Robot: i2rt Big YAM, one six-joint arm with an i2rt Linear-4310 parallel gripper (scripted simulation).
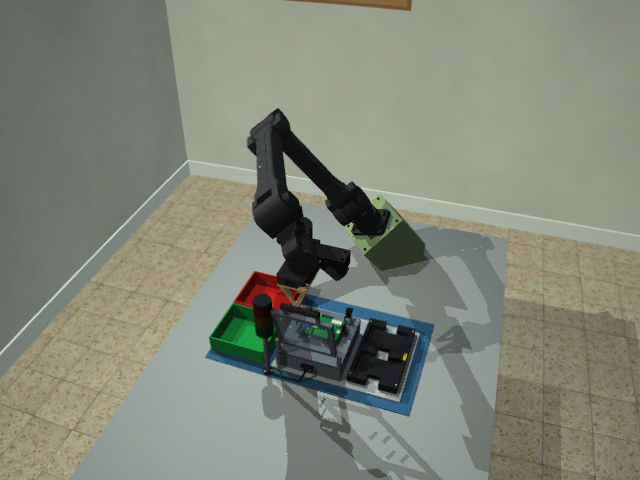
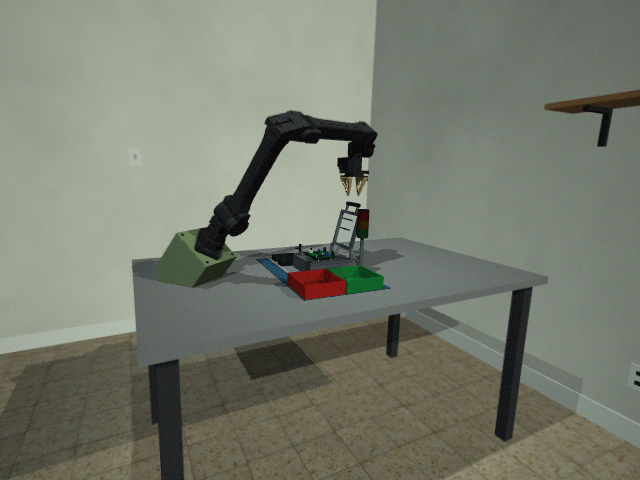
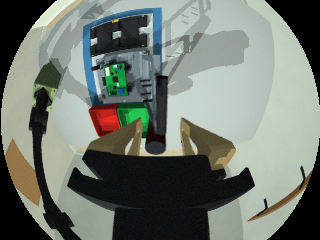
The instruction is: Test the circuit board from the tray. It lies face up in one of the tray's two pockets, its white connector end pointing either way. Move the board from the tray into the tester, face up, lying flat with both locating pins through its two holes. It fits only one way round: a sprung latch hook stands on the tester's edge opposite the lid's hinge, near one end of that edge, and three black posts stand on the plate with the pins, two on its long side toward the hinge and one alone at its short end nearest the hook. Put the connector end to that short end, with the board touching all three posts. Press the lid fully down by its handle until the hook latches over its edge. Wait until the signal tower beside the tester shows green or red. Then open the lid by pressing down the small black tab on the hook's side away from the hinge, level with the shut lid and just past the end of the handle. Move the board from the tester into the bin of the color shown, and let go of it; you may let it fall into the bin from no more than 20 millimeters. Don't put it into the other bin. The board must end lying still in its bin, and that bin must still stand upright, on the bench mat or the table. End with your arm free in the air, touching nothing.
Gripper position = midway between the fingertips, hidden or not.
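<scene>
You'd find my gripper at [image 1: 300, 299] and again at [image 3: 161, 122]. There's a green bin, [image 1: 237, 326] and [image 2: 366, 280], and I can see a red bin as well, [image 1: 259, 283], [image 2: 311, 284] and [image 3: 104, 117].
</scene>
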